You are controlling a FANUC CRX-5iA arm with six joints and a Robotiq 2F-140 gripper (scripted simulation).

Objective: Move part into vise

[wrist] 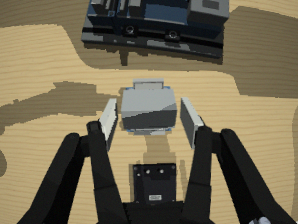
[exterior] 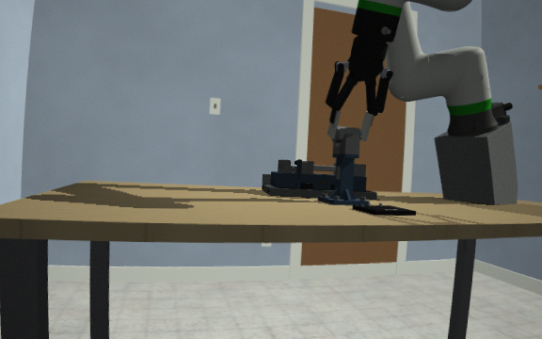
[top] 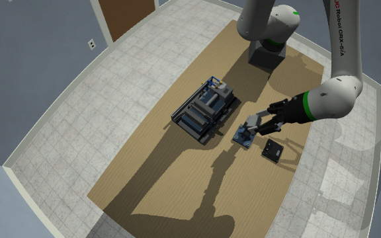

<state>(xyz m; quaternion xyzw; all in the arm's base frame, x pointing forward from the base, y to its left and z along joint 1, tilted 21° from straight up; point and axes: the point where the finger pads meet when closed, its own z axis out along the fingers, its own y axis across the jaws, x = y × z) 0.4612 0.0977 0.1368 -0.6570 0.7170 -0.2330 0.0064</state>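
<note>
Right now my hand is 3 cm above the part and 1 cm to the left of it. Round my hand: V-block post (12 cm below, 1 cm to the right); then work stop rod (19 cm to the right, 9 cm below, 6 cm ahead); then infeed plate (18 cm below, 15 cm to the left, 1 cm behind).
</note>
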